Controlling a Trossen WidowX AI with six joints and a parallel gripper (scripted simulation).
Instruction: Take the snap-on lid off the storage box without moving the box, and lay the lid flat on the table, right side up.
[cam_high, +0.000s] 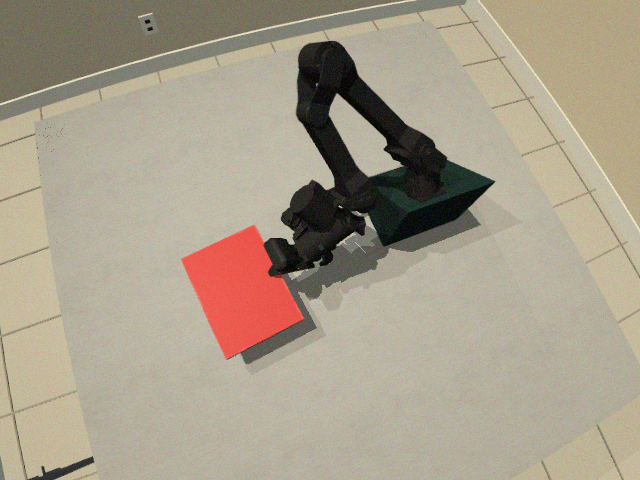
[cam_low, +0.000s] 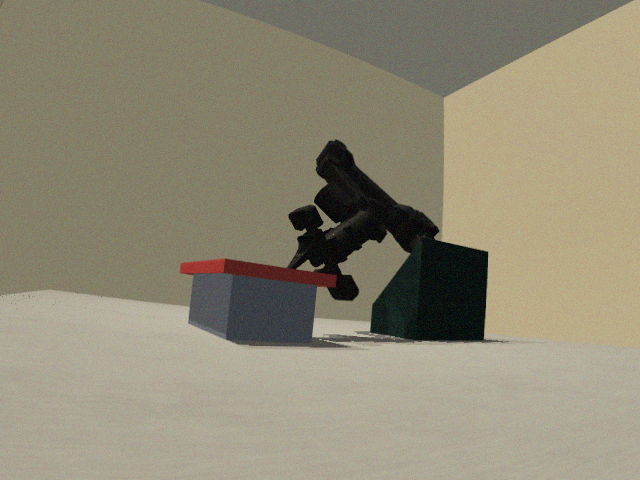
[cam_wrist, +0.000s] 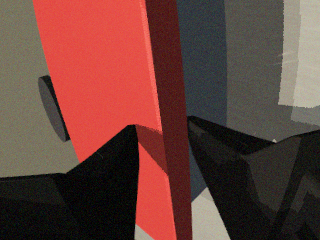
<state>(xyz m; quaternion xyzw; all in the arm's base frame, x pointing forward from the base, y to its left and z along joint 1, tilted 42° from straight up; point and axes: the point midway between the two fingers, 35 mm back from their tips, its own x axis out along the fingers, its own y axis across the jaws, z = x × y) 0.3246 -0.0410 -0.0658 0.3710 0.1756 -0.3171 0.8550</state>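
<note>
Now: gripper tip 70 mm short of the red lid and 10 mm to the right of it. From my gripper tip the other things lie so: grey-blue storage box: 70 mm ahead, 10 mm to the left, 40 mm below.
</note>
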